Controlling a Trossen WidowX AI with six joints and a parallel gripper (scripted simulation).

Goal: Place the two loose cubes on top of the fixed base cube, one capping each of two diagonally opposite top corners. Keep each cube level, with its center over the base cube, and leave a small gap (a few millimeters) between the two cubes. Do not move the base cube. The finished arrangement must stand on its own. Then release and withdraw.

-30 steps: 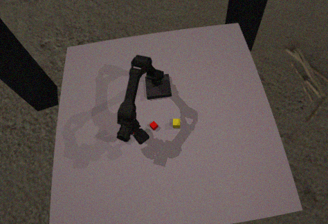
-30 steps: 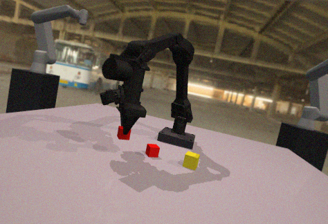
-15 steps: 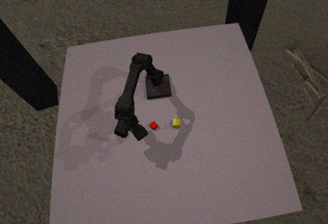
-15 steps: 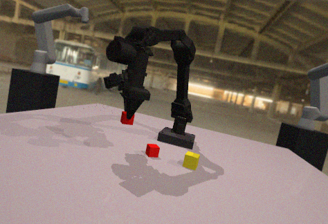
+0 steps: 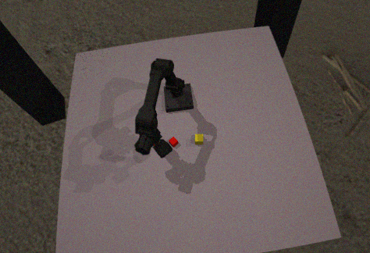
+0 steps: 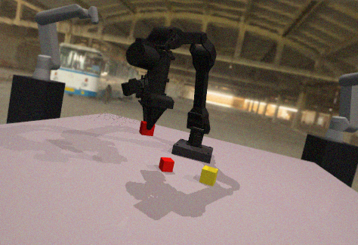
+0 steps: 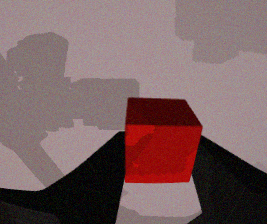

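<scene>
Right now the yellow base cube is 20 cm to the left of my gripper tip, 10 cm below it and 1 cm behind it. Also, from my gripper tip: red cube: 10 cm below, 7 cm to the left, 4 cm behind.
</scene>
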